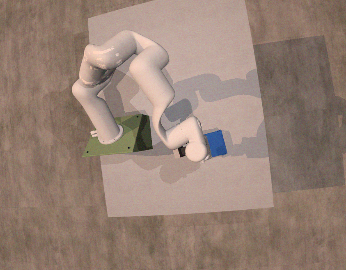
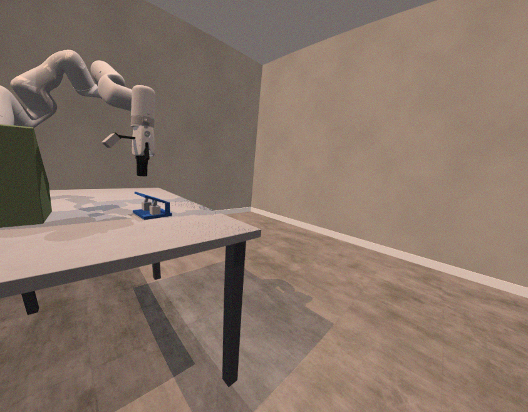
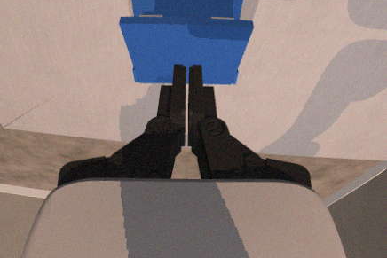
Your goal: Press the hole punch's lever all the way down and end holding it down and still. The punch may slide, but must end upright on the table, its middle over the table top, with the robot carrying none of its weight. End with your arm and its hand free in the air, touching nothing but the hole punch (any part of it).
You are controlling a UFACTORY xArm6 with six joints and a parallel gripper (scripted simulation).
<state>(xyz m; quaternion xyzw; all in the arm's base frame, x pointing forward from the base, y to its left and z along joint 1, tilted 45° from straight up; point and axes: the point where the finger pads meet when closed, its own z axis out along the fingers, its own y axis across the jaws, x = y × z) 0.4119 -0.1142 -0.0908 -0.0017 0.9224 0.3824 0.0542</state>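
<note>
Right now the lever is 30 mm ahead of my hand and 110 mm below it. Also, from my hand: blue hole punch: 40 mm ahead, 130 mm below.
</note>
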